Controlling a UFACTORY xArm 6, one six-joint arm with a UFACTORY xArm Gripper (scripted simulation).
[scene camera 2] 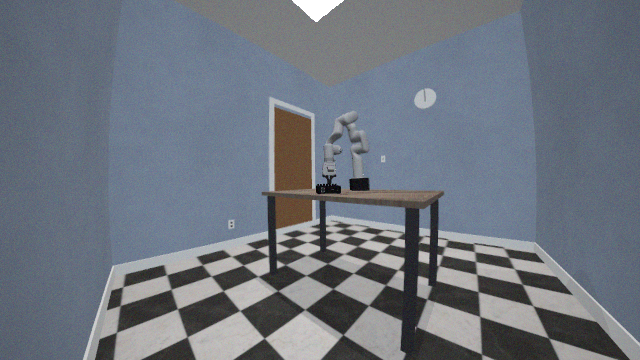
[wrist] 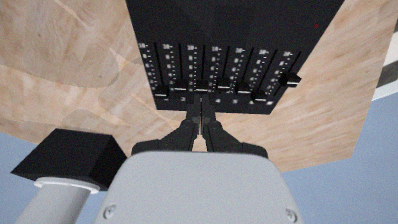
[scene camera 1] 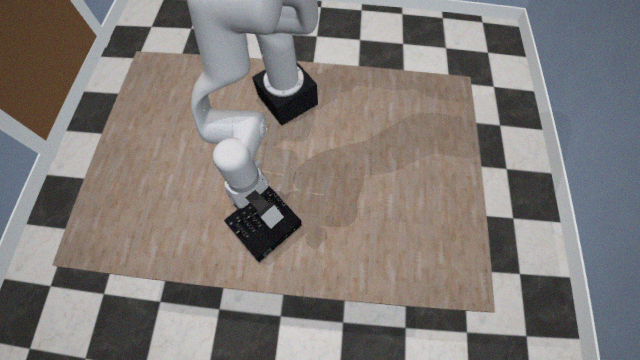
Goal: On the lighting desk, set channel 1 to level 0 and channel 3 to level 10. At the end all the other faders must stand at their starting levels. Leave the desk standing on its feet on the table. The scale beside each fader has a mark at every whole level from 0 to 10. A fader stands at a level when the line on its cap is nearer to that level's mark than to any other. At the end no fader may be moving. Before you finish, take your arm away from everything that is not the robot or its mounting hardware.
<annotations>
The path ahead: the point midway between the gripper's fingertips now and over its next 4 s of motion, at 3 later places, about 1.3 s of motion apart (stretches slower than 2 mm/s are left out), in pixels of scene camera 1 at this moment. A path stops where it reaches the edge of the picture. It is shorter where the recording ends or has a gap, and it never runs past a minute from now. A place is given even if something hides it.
My gripper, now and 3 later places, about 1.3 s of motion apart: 255,201; 259,205; 263,211; 263,210
</annotations>
